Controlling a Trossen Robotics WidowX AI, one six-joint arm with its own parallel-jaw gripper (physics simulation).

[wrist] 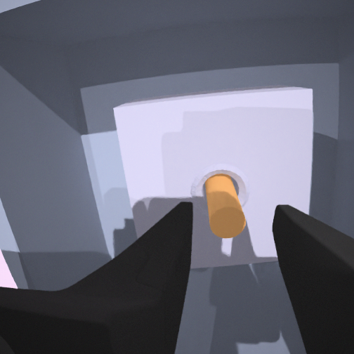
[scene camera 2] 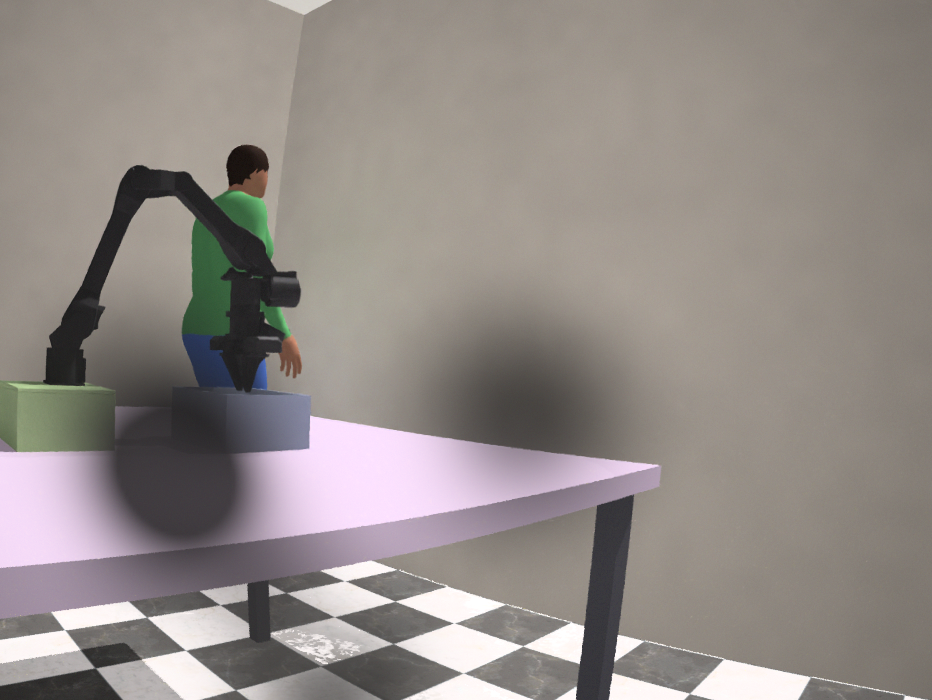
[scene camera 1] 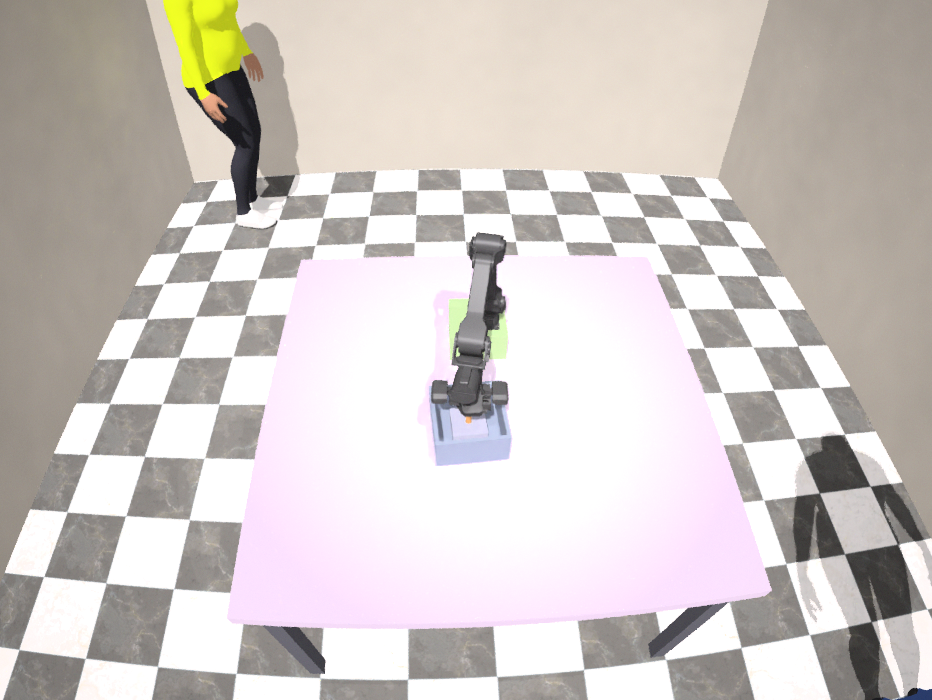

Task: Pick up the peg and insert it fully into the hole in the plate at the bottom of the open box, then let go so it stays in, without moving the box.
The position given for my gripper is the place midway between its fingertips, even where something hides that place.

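Observation:
Wrist view: orange peg (wrist: pixel 226 219), my gripper (wrist: pixel 233 215), blue-grey box (wrist: pixel 72 210). Scene camera 1: my gripper (scene camera 1: pixel 468 413), blue-grey box (scene camera 1: pixel 497 445). Scene camera 2: blue-grey box (scene camera 2: pixel 222 419), my gripper (scene camera 2: pixel 243 391). Orange peg hidden in scene camera 2 by the blue-grey box.

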